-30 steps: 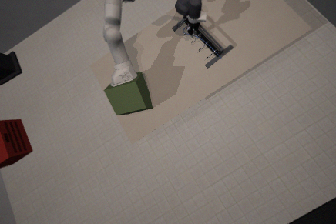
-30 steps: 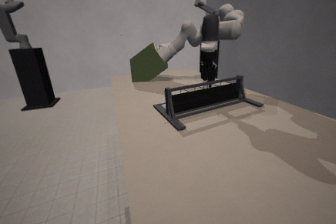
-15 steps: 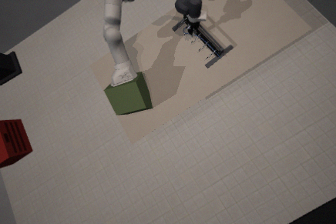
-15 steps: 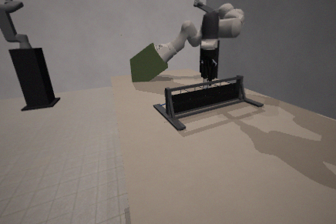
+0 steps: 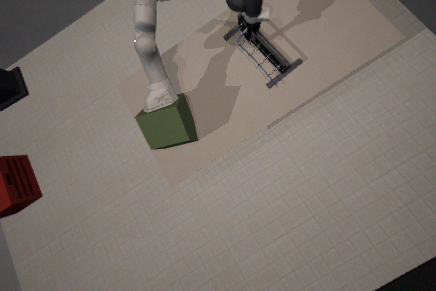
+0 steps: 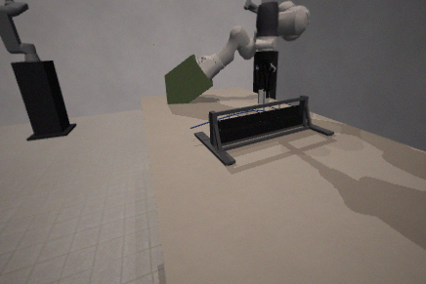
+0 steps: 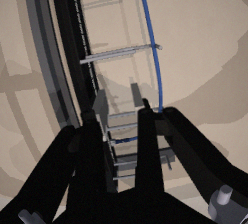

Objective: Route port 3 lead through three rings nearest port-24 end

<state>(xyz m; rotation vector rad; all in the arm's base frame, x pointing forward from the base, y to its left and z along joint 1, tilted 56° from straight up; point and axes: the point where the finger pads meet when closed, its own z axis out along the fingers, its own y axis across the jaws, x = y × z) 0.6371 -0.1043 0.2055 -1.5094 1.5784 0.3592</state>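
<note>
Now: hand 60 mm short of the rack, 40 mm to the left of it and 80 mm above it.
</note>
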